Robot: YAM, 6 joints.
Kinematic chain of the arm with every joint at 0, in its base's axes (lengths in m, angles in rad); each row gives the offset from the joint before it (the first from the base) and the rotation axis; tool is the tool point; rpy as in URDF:
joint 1: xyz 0 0 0.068 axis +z
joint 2: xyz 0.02 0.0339 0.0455 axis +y
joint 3: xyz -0.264 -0.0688 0 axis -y
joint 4: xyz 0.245 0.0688 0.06 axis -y
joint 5: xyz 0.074 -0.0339 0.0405 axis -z
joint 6: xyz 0.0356 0 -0.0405 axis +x
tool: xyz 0 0 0 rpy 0 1.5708 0
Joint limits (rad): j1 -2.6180..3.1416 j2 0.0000..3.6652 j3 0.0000..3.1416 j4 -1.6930..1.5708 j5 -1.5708..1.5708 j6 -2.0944..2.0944
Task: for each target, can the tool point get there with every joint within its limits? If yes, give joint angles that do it. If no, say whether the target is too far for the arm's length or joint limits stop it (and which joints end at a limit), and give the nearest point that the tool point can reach.
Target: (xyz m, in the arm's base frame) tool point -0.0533 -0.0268 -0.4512
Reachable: no: joint limits stop it (at a limit: joint 1, joint 2) | nearest point -0.0903 -0.0511 -0.3501 | short by 0.110 m
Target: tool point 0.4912 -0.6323 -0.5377
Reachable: no: too far | nearest point 0.3142 -0.4045 -0.2664 | short by 0.396 m
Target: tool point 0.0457 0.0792 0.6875
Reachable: yes | joints -1.9166 1.0199 2.1365 0.6965 -0.4719 -1.4455
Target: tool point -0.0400 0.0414 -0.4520
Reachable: no: joint limits stop it (at a limit: joint 2) | nearest point -0.0714 0.0739 -0.3496 | short by 0.112 m
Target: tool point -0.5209 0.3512 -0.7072
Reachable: no: too far | nearest point -0.3510 0.2366 -0.3354 | short by 0.425 m
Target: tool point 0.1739 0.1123 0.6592
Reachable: yes | joints 0.7067 1.5221 2.1448 0.5881 0.8845 0.5337
